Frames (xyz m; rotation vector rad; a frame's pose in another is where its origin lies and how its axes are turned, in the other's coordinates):
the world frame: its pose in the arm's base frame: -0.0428 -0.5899 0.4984 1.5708 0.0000 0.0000
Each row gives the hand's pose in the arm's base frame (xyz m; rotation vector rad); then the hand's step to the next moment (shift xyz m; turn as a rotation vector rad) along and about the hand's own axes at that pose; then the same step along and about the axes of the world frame.
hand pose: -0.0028 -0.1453 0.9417 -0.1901 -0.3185 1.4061
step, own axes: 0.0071 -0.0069 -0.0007 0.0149 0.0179 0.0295
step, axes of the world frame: 0.0076 0.0023 -0.0059 -0.0245 0.0237 -0.0158
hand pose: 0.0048 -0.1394 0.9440 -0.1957 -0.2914 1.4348
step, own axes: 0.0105 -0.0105 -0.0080 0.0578 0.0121 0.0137
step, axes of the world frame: 0.0136 -0.0035 -0.0094 -0.0094 0.0139 -0.0583
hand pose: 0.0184 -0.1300 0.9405 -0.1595 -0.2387 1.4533
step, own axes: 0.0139 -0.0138 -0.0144 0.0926 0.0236 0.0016
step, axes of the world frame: 0.0184 -0.0095 -0.0128 -0.0139 0.0016 -0.0946
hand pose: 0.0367 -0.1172 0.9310 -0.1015 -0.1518 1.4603
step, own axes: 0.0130 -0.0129 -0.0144 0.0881 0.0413 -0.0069
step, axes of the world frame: 0.0164 -0.0116 -0.0119 -0.0303 -0.0098 -0.0922
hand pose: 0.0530 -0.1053 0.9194 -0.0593 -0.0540 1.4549
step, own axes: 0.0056 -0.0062 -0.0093 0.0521 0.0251 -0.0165
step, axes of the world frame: 0.0075 -0.0088 -0.0048 -0.0177 -0.0183 -0.0545
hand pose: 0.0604 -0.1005 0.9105 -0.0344 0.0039 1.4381
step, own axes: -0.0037 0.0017 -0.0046 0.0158 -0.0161 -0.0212
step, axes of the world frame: -0.0021 -0.0045 0.0036 0.0184 -0.0212 -0.0130
